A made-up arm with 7 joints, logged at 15 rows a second.
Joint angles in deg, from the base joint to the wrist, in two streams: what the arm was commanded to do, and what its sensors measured. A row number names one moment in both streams.
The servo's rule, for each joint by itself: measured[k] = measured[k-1] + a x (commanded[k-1-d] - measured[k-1]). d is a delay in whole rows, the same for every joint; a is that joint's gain. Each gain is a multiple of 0.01, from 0.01 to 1. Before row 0 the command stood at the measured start. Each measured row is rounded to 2 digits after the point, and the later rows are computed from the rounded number. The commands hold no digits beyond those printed.
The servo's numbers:
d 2
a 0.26 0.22 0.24 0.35 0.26 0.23 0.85
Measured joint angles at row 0: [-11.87, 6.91, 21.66, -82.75, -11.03, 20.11, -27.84]
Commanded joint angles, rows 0 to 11: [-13.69, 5.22, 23.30, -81.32, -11.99, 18.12, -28.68]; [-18.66, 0.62, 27.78, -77.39, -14.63, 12.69, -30.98]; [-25.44, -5.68, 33.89, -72.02, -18.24, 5.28, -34.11]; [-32.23, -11.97, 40.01, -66.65, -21.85, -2.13, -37.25]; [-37.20, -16.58, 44.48, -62.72, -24.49, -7.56, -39.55]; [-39.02, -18.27, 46.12, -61.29, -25.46, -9.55, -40.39]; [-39.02, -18.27, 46.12, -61.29, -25.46, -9.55, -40.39]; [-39.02, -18.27, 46.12, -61.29, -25.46, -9.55, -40.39]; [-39.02, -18.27, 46.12, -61.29, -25.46, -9.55, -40.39]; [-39.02, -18.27, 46.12, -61.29, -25.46, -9.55, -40.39]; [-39.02, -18.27, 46.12, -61.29, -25.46, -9.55, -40.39]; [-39.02, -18.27, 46.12, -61.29, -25.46, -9.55, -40.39]
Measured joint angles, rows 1 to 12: [-11.87, 6.91, 21.66, -82.75, -11.03, 20.11, -27.84]; [-11.87, 6.91, 21.66, -82.75, -11.03, 20.11, -27.84]; [-12.34, 6.54, 22.05, -82.25, -11.28, 19.65, -28.55]; [-13.98, 5.24, 23.43, -80.55, -12.15, 18.05, -30.62]; [-16.96, 2.84, 25.94, -77.56, -13.73, 15.11, -33.59]; [-20.93, -0.42, 29.32, -73.74, -15.84, 11.14, -36.70]; [-25.16, -3.98, 32.96, -69.88, -18.09, 6.84, -39.12]; [-28.76, -7.12, 36.12, -66.87, -20.01, 3.07, -40.20]; [-31.43, -9.57, 38.52, -64.92, -21.43, 0.17, -40.36]; [-33.40, -11.48, 40.34, -63.65, -22.48, -2.07, -40.39]; [-34.86, -12.97, 41.73, -62.82, -23.25, -3.79, -40.39]; [-35.94, -14.14, 42.78, -62.28, -23.82, -5.11, -40.39]
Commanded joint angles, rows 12 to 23: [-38.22, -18.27, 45.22, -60.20, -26.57, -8.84, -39.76]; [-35.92, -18.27, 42.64, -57.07, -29.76, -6.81, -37.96]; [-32.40, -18.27, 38.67, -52.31, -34.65, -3.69, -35.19]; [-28.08, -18.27, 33.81, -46.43, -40.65, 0.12, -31.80]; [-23.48, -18.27, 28.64, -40.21, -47.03, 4.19, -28.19]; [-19.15, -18.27, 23.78, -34.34, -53.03, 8.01, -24.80]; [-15.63, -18.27, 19.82, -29.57, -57.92, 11.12, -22.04]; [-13.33, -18.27, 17.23, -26.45, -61.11, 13.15, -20.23]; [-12.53, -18.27, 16.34, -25.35, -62.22, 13.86, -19.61]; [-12.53, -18.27, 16.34, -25.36, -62.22, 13.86, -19.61]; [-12.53, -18.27, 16.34, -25.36, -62.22, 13.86, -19.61]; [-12.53, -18.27, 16.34, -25.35, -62.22, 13.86, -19.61]
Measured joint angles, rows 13 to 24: [-36.74, -15.05, 43.58, -61.93, -24.25, -6.13, -40.39]; [-37.33, -15.76, 44.19, -61.71, -24.56, -6.92, -40.39]; [-37.56, -16.31, 44.44, -61.18, -25.08, -7.36, -39.85]; [-37.13, -16.74, 44.01, -59.74, -26.30, -7.23, -38.24]; [-35.90, -17.08, 42.73, -57.14, -28.47, -6.42, -35.65]; [-33.87, -17.34, 40.59, -53.39, -31.64, -4.92, -32.38]; [-31.17, -17.54, 37.72, -48.78, -35.64, -2.82, -28.82]; [-28.04, -17.70, 34.37, -43.73, -40.16, -0.33, -25.40]; [-24.81, -17.83, 30.88, -38.77, -44.78, 2.30, -22.54]; [-21.83, -17.93, 27.60, -34.46, -49.03, 4.80, -20.58]; [-19.41, -18.00, 24.90, -31.27, -52.46, 6.88, -19.76]; [-17.62, -18.06, 22.85, -29.20, -55.00, 8.49, -19.63]
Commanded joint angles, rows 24 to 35: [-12.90, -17.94, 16.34, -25.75, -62.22, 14.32, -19.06]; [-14.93, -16.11, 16.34, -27.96, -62.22, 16.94, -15.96]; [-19.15, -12.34, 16.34, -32.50, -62.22, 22.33, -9.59]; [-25.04, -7.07, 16.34, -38.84, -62.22, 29.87, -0.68]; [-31.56, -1.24, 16.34, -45.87, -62.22, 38.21, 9.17]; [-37.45, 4.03, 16.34, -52.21, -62.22, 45.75, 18.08]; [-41.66, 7.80, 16.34, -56.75, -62.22, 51.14, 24.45]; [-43.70, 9.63, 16.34, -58.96, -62.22, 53.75, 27.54]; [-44.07, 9.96, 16.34, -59.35, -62.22, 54.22, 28.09]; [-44.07, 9.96, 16.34, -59.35, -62.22, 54.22, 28.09]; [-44.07, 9.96, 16.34, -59.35, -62.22, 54.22, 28.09]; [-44.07, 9.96, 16.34, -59.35, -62.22, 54.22, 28.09]
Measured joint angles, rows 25 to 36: [-16.30, -18.11, 21.29, -27.86, -56.88, 9.73, -19.61]; [-15.32, -18.15, 20.10, -26.98, -58.27, 10.68, -19.61]; [-14.69, -18.10, 19.20, -26.55, -59.30, 11.52, -19.14]; [-14.75, -17.66, 18.51, -27.04, -60.06, 12.77, -16.44]; [-15.89, -16.49, 17.99, -28.95, -60.62, 14.97, -10.62]; [-18.27, -14.42, 17.59, -32.41, -61.04, 18.40, -2.17]; [-21.73, -11.52, 17.29, -37.12, -61.35, 22.96, 7.47]; [-25.82, -8.10, 17.06, -42.40, -61.58, 28.20, 16.49]; [-29.94, -4.60, 16.89, -47.42, -61.75, 33.48, 23.26]; [-33.52, -1.47, 16.76, -51.46, -61.87, 38.14, 26.90]; [-36.26, 1.04, 16.66, -54.22, -61.96, 41.84, 27.91]; [-38.29, 3.00, 16.58, -56.02, -62.03, 44.69, 28.06]
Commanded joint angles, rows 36 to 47: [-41.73, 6.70, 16.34, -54.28, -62.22, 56.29, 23.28]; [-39.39, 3.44, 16.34, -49.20, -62.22, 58.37, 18.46]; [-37.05, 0.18, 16.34, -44.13, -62.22, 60.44, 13.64]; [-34.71, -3.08, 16.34, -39.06, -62.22, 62.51, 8.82]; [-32.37, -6.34, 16.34, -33.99, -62.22, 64.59, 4.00]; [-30.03, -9.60, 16.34, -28.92, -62.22, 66.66, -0.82]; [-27.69, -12.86, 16.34, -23.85, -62.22, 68.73, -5.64]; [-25.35, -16.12, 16.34, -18.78, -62.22, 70.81, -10.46]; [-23.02, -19.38, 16.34, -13.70, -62.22, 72.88, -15.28]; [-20.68, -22.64, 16.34, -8.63, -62.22, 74.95, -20.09]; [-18.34, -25.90, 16.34, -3.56, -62.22, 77.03, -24.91]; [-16.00, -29.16, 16.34, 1.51, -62.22, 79.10, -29.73]
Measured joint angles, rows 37 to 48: [-39.79, 4.53, 16.52, -57.19, -62.08, 46.88, 28.09]; [-40.90, 5.72, 16.48, -57.95, -62.12, 48.57, 28.09]; [-41.12, 5.94, 16.45, -56.67, -62.15, 50.35, 24.00]; [-40.67, 5.39, 16.42, -54.06, -62.17, 52.19, 19.29]; [-39.73, 4.24, 16.40, -50.58, -62.18, 54.09, 14.49]; [-38.42, 2.63, 16.39, -46.55, -62.19, 56.03, 9.67]; [-36.85, 0.66, 16.38, -42.15, -62.20, 58.00, 4.85]; [-35.08, -1.60, 16.37, -37.52, -62.21, 59.99, 0.03]; [-33.16, -4.08, 16.36, -32.74, -62.21, 62.00, -4.79]; [-31.13, -6.73, 16.36, -27.85, -62.21, 64.03, -9.61]; [-29.02, -9.51, 16.36, -22.90, -62.21, 66.07, -14.43]; [-26.85, -12.40, 16.36, -17.91, -62.21, 68.11, -19.24]
